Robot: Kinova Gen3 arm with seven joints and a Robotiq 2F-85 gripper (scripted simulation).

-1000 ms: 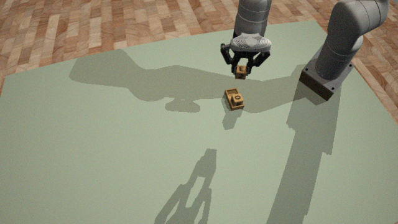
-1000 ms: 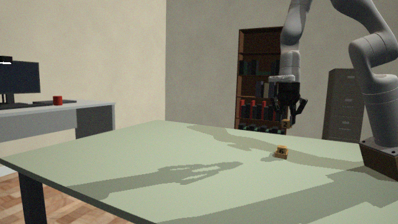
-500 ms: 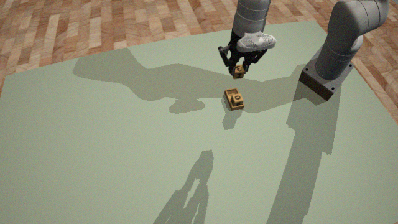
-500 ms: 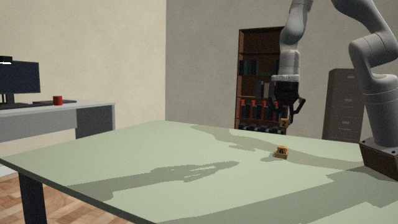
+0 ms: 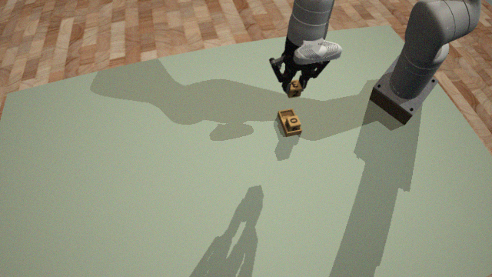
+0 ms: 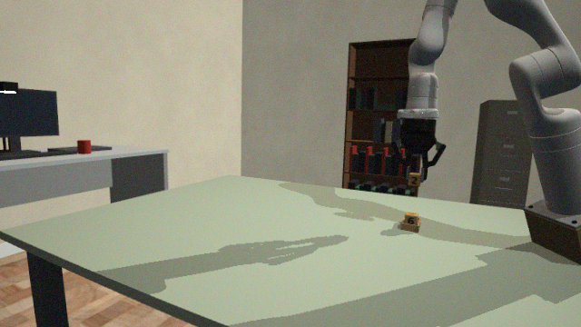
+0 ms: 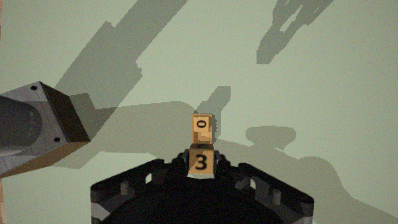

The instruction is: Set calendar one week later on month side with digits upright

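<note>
My gripper is now 13 cm above the wooden tray and 2 cm to the right of it. From my hand the other things lie so: cube (1 cm below).
</note>
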